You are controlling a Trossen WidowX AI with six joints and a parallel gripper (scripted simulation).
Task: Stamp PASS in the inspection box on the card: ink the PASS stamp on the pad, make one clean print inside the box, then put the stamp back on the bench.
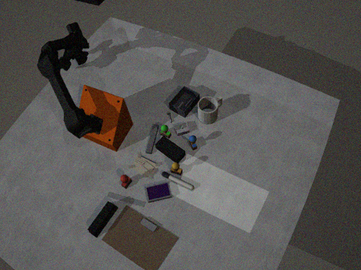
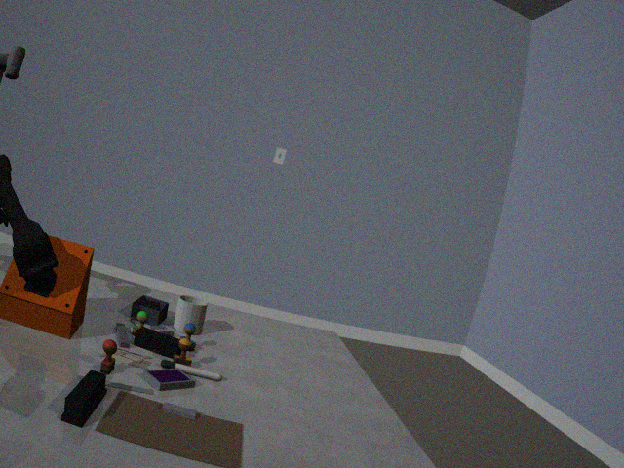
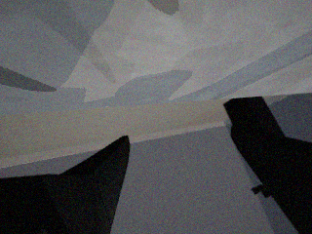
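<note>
My gripper tip is now 670 mm short of the green-knobbed stamp, 110 mm to the left of it and 20 mm above it. Also, from my gripper tip: tray 670 mm ahead, 60 mm to the left, 20 mm below; grey bar 640 mm ahead, 150 mm to the right, 30 mm below; card 670 mm ahead, 270 mm to the right, 40 mm below.
</note>
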